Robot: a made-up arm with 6 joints. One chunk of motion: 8 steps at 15 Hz.
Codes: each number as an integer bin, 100 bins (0 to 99) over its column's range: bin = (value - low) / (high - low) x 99, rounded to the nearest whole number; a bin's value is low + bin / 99 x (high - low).
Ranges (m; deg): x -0.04..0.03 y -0.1..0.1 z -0.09..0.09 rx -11..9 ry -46..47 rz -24..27
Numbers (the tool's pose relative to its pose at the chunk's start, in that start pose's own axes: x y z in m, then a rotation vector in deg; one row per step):
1: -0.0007 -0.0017 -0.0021 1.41 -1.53 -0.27
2: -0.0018 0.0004 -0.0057 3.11 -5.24 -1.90
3: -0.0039 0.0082 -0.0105 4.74 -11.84 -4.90
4: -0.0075 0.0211 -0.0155 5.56 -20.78 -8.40
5: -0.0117 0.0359 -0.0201 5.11 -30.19 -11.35
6: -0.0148 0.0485 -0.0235 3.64 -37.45 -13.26
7: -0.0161 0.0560 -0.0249 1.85 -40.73 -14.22
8: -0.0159 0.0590 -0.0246 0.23 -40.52 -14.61
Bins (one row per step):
1: 56 49 48 61 47 46
2: 54 50 46 70 43 43
3: 51 54 44 78 36 37
4: 46 60 41 82 27 30
5: 40 67 38 80 17 25
6: 36 74 37 72 9 21
7: 34 77 36 64 6 19
8: 34 79 36 56 6 18

